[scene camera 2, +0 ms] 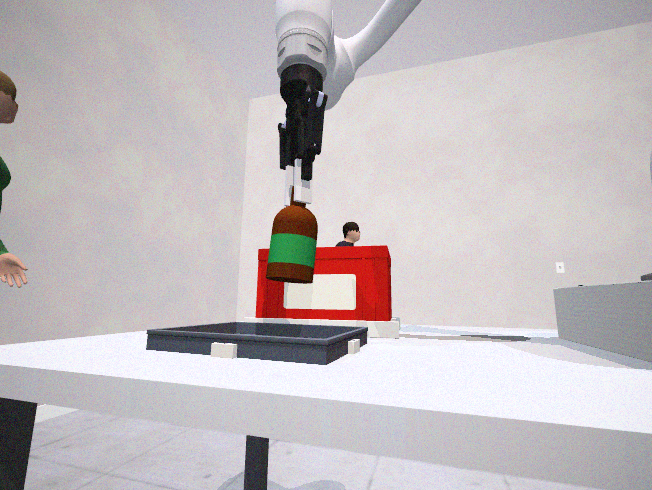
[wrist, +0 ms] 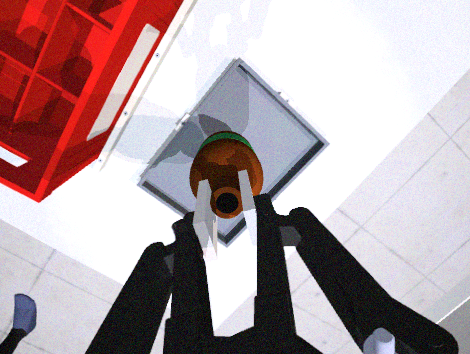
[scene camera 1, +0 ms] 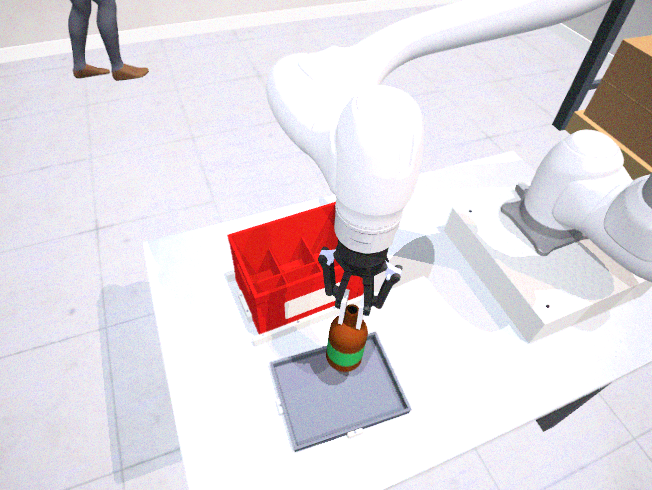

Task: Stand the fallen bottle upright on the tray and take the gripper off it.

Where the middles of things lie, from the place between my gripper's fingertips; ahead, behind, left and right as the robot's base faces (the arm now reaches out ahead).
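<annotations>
Looking at the brown bottle (scene camera 1: 345, 347), I see that my gripper is 5 cm above it.
</annotations>
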